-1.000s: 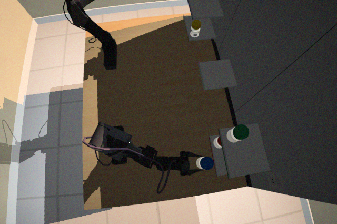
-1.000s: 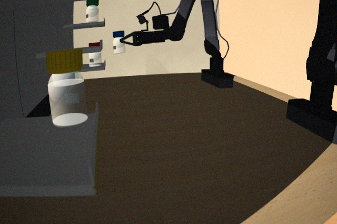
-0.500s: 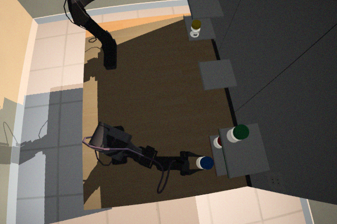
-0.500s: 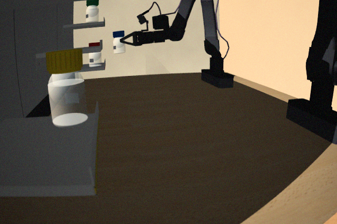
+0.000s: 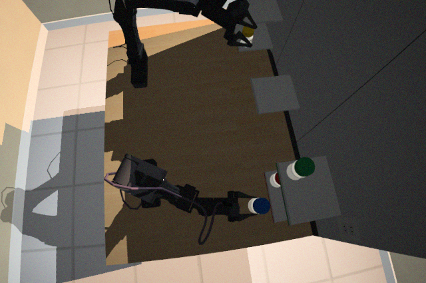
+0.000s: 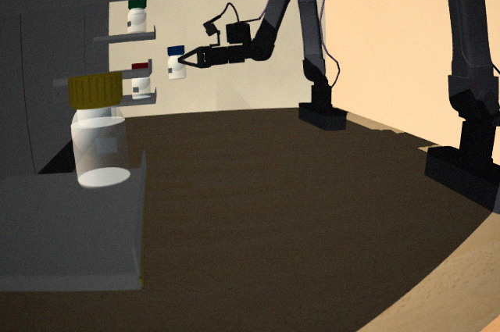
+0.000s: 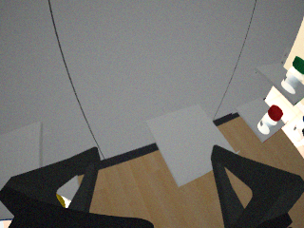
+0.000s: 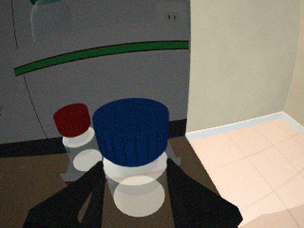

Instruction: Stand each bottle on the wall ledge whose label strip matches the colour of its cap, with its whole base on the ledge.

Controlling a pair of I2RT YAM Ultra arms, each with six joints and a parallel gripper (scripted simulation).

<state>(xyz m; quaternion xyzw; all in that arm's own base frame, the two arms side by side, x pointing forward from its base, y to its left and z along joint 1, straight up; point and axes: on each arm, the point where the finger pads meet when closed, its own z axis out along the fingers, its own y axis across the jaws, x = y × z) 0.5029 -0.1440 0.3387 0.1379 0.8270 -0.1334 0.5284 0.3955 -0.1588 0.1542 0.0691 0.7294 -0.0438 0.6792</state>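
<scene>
My right gripper is now 1 cm short of the blue-capped bottle and 1 cm above it. Also, from my right hand: red-capped bottle: 13 cm ahead, 8 cm to the left, 6 cm below; green strip: 8 cm ahead, 8 cm above, 2 cm to the left; green-capped bottle: 14 cm ahead, 14 cm above, 8 cm to the left.
</scene>
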